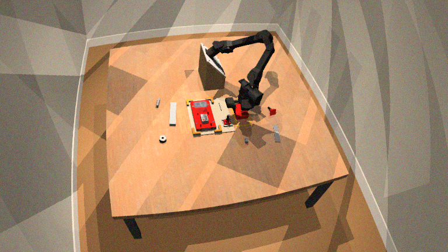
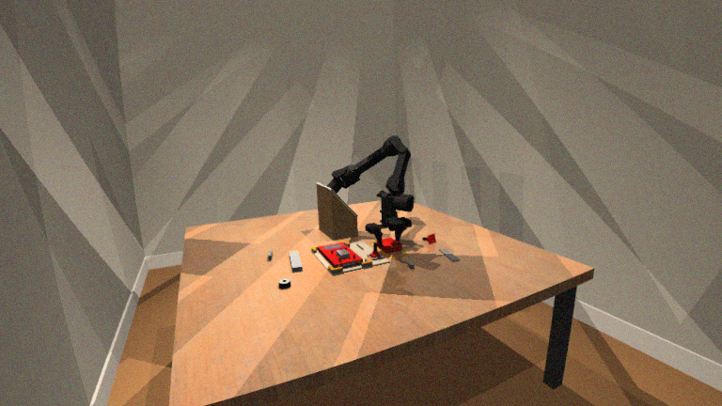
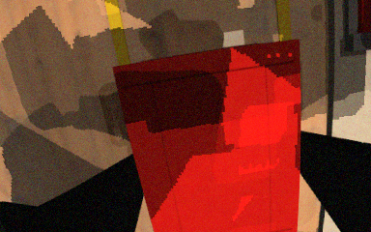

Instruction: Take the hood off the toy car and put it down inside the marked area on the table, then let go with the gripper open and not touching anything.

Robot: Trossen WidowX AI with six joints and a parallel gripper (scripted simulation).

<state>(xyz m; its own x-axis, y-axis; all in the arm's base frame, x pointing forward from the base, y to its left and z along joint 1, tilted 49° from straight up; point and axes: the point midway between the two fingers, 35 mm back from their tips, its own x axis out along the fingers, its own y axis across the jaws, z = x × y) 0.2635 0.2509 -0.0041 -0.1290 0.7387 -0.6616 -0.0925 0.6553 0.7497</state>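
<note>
Right now the red hood is right at my gripper tip. The rest, counted from my gripper tip: wheel 440 mm to the right, 170 mm ahead.
</note>
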